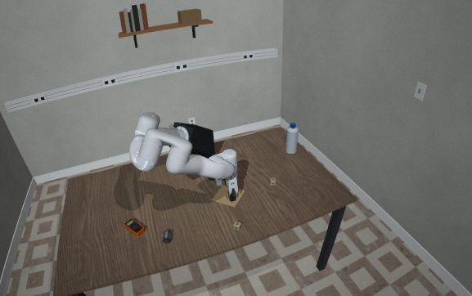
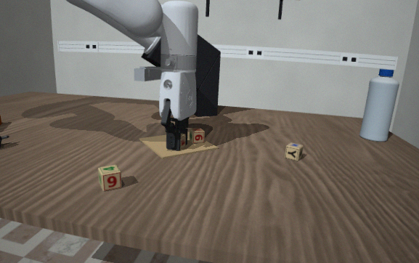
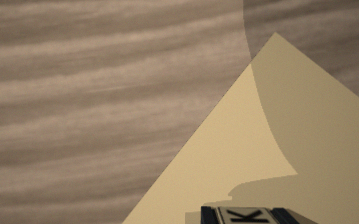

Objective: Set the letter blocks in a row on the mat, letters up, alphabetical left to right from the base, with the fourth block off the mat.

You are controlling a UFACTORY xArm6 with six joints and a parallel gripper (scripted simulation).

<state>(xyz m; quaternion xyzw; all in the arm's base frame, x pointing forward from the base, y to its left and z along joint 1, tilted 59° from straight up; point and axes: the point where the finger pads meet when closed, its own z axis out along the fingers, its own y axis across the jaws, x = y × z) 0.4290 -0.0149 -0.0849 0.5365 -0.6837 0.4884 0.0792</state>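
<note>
Right now my hand is 30 mm past the tan mat and 20 mm above it. Also, from my hand: white bottle 590 mm to the left, 80 mm behind, 70 mm above; then orange meter 520 mm to the right, 160 mm behind, 10 mm below; then grey device 410 mm to the right, 10 mm below.
</note>
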